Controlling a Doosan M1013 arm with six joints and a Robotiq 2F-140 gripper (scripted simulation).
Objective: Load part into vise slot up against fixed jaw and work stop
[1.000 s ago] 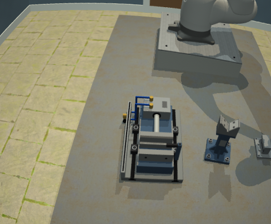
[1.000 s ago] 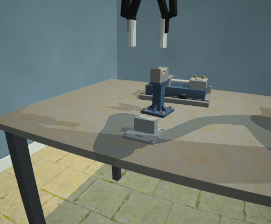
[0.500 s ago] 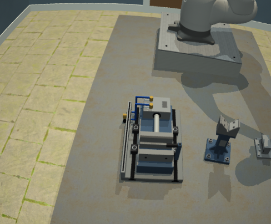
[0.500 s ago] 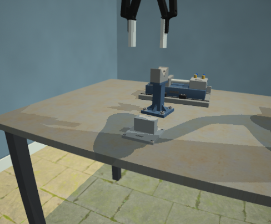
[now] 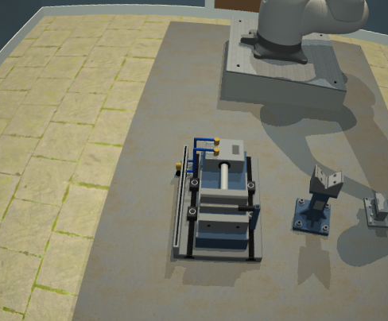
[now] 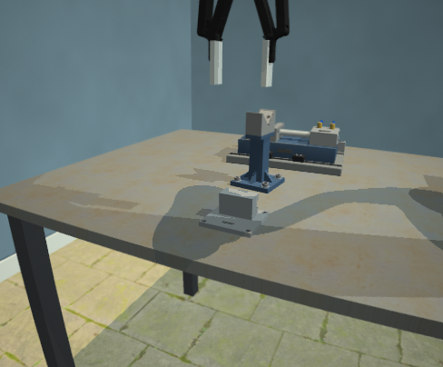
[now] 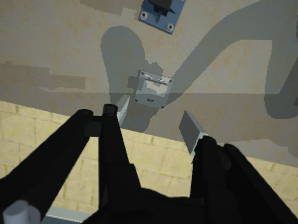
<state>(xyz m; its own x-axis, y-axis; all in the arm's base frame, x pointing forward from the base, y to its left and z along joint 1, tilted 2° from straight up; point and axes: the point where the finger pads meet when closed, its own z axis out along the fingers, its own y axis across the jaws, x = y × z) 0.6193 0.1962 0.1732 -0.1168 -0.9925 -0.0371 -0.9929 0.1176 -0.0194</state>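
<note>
Right now my hand is 1 cm to the left of the part and 22 cm above it. Round my hand: work stop: 4 cm ahead, 36 cm to the right, 16 cm below; then infeed plate: 1 cm to the left, 25 cm below; then blue pedestal: 1 cm ahead, 19 cm to the right, 19 cm below.
</note>
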